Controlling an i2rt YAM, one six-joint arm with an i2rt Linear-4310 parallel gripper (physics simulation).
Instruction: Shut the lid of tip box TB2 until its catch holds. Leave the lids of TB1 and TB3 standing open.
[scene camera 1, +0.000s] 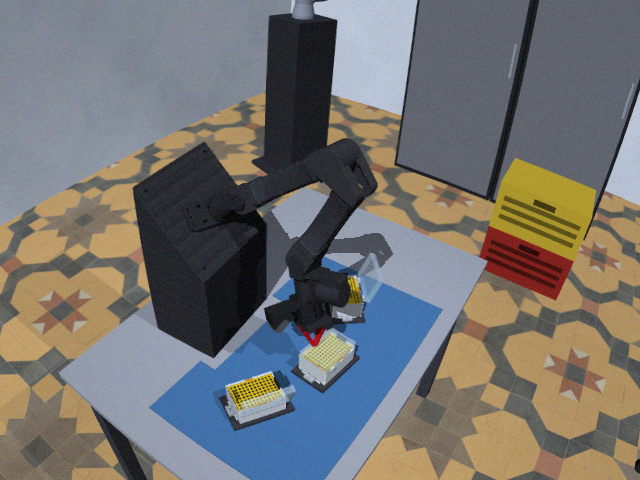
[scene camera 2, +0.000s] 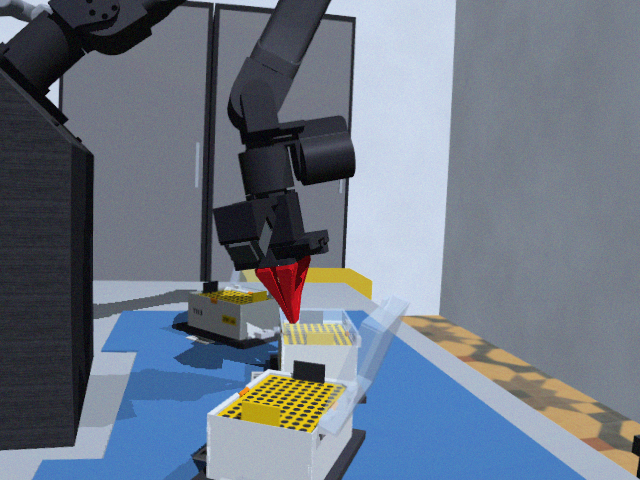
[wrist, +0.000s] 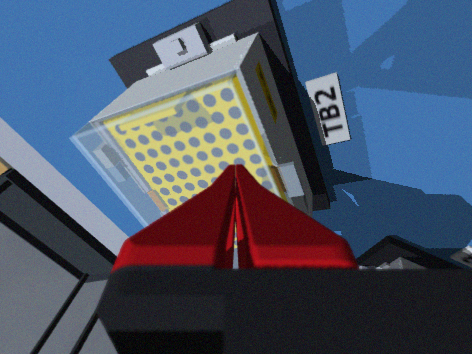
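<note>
Tip box TB2 stands in the middle, its yellow rack seen through the clear lid. The lid lies down over the rack; whether its catch holds cannot be told. My gripper is shut and empty, its red tips pointing down at the lid's edge on the robot's side; contact cannot be made out. TB1 has its lid standing open. TB3, partly behind the arm in scene camera 1, has its lid open.
The boxes stand on dark bases on a blue mat. The arm's dark pedestal stands at the table's edge. The label reading TB2 lies beside that box. Yellow and red cases stand on the floor beyond the table.
</note>
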